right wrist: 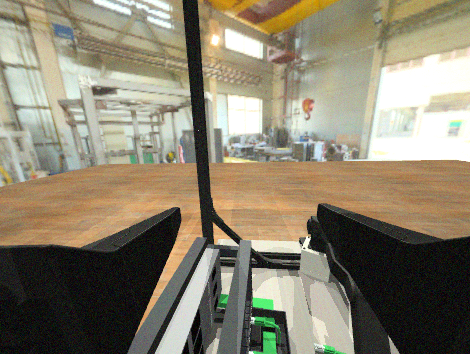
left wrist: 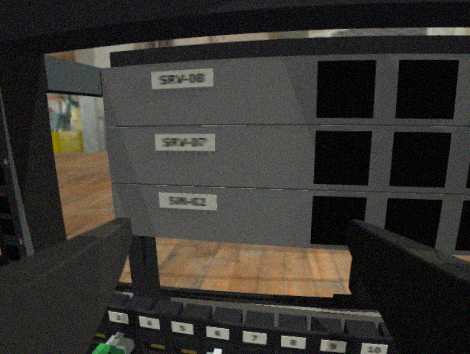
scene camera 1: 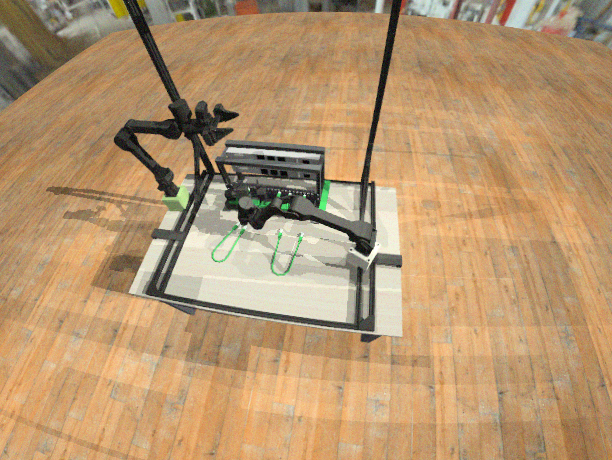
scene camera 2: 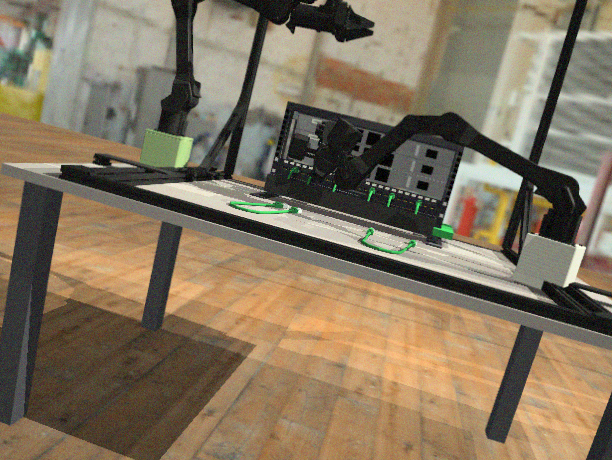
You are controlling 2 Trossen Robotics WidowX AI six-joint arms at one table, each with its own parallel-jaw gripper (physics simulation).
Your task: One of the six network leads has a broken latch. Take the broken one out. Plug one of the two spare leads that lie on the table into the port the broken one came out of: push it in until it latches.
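Places are measured from the left arm's base along level axes (x ahead, y left, z up), in centimetres.
Pixels of known places: left gripper, fingertip midpoint: [left wrist: 241,229] [scene camera 1: 247,179]; right gripper, fingertip midpoint: [right wrist: 248,211] [scene camera 1: 236,121] [scene camera 2: 373,29]; left arm's base at its link origin: [right wrist: 317,246] [scene camera 1: 364,247] [scene camera 2: 556,240]; right arm's base at its link origin: [scene camera 1: 172,192] [scene camera 2: 170,133].
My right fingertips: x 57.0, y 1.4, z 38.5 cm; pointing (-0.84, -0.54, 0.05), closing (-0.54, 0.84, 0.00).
Ahead of a thing's pixels: the offset from my right fingertips to its middle. "spot": to the spot under its first point.
The six network leads @(dz -43.1, dx -11.3, dy -0.3 cm) [scene camera 2: 371,194] @(dz -43.0, dx -22.2, dy -6.1 cm) [right wrist: 265,322] are green and sit in a row of ports low on the rack @(dz -35.6, dx -3.5, dy -6.4 cm) [scene camera 1: 275,146] [scene camera 2: 310,109]. In the left wrist view, a green lead @(dz -39.4, dx +10.3, dy +4.1 cm) [left wrist: 107,348] shows near label 3 and a clear plug tip below label 6. Which latch is broken cannot be told. Two green spare leads lie looped on the table, one @(spot: dz -48.2, dx -5.4, dy +36.5 cm) [scene camera 1: 219,261] [scene camera 2: 265,212] at left, one @(spot: dz -48.3, dx -32.0, dy +25.3 cm) [scene camera 1: 279,274] [scene camera 2: 385,250] at right. My left gripper [left wrist: 241,229] is open at the rack front, above the ports. My right gripper [scene camera 1: 235,123] [scene camera 2: 372,28] [right wrist: 248,211] is open, high above the rack's left side.
The panels SRV-08 [left wrist: 240,95], SRV-07 and SW-02 stand above the port row. Tall black posts @(spot: dz +4.9, dx -38.0, dy -38.1 cm) [scene camera 1: 382,90] [right wrist: 197,125] rise behind the table at both sides. A green block [scene camera 2: 443,231] is at the rack's lower right. My left arm reaches across the rack front from the right.
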